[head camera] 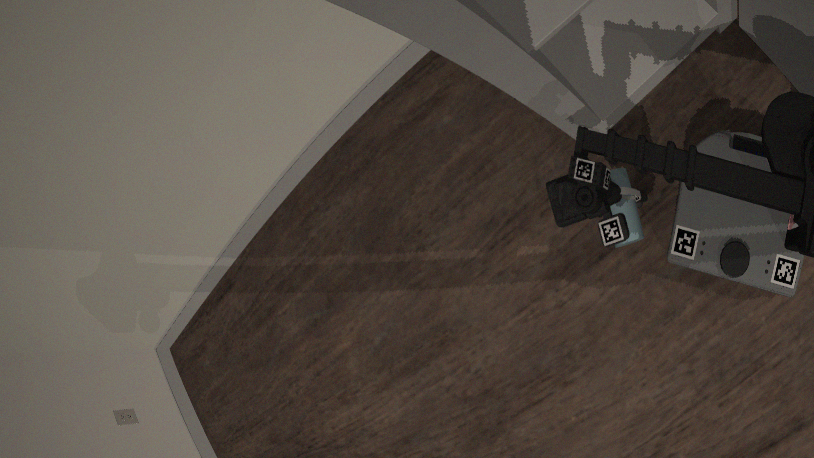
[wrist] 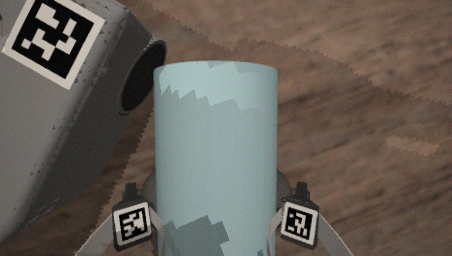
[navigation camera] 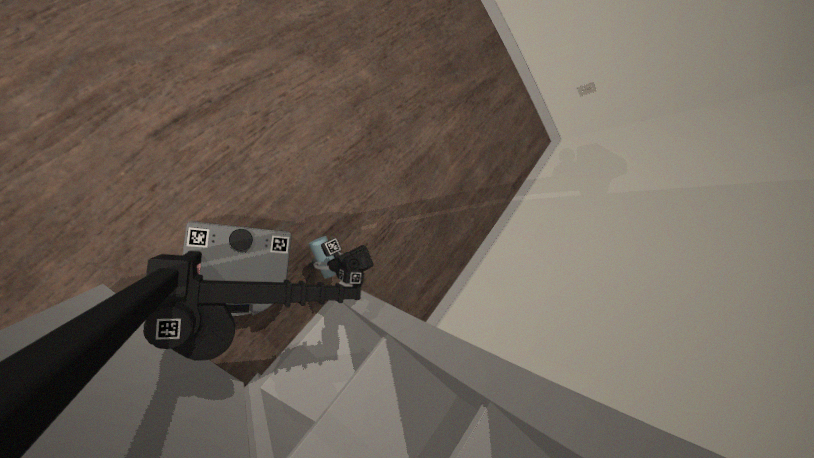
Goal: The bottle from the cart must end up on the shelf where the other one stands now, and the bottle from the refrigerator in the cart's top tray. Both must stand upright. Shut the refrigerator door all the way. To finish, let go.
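Seen in the pictures: robot's base at its link origin: (head camera: pixel 733 257) (navigation camera: pixel 240 238).
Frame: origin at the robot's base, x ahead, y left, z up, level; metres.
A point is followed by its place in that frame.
A light blue, cylindrical bottle (head camera: pixel 632 225) {x -0.004, y -0.252, z 0.232 m} (navigation camera: pixel 320 250) {x -0.007, y -0.262, z 0.236 m} (wrist: pixel 216 130) {x 0.004, y -0.271, z 0.238 m} is between the two fingers of my gripper (head camera: pixel 629 200) {x -0.041, y -0.296, z 0.166 m} (navigation camera: pixel 324 262) {x -0.041, y -0.296, z 0.166 m} (wrist: pixel 217 188) {x -0.041, y -0.296, z 0.166 m}. The gripper is shut on it, with a fingertip against each side in the wrist view. The bottle lies roughly level on its side, a little above the floor, with one end pointing away from the fingers. Part of it is hidden under the wrist in the head and navigation views. The cart and the other bottle do not show. I cannot tell whether the pale panelled structure by the arm is the refrigerator.
The pale grey structure (head camera: pixel 483 56) {x -0.176, y -0.420, z 0.637 m} (navigation camera: pixel 512 387) {x -0.182, y -0.415, z 0.955 m} stands close beside the arm's end (head camera: pixel 592 140) (navigation camera: pixel 348 292) {x -0.161, y -0.434, z 0.110 m}. My base (head camera: pixel 717 216) {x -0.072, y -0.063, z 0.160 m} (navigation camera: pixel 250 264) {x -0.080, y -0.039, z 0.160 m} (wrist: pixel 30 125) {x -0.071, y -0.146, z 0.160 m} is close to the bottle. A beige wall (head camera: pixel 142 142) {x 0.047, y -1.333, z 0.669 m} (navigation camera: pixel 683 256) {x 0.100, y -1.376, z 1.016 m} with an outlet (head camera: pixel 125 416) {x 1.224, y -1.874, z 0.401 m} (navigation camera: pixel 586 88) {x 1.229, y -1.867, z 0.401 m} rises beyond the wooden floor (head camera: pixel 398 313) {x 0.369, y -0.888, z 0.000 m} (navigation camera: pixel 341 113) {x 0.622, y -0.345, z 0.001 m}.
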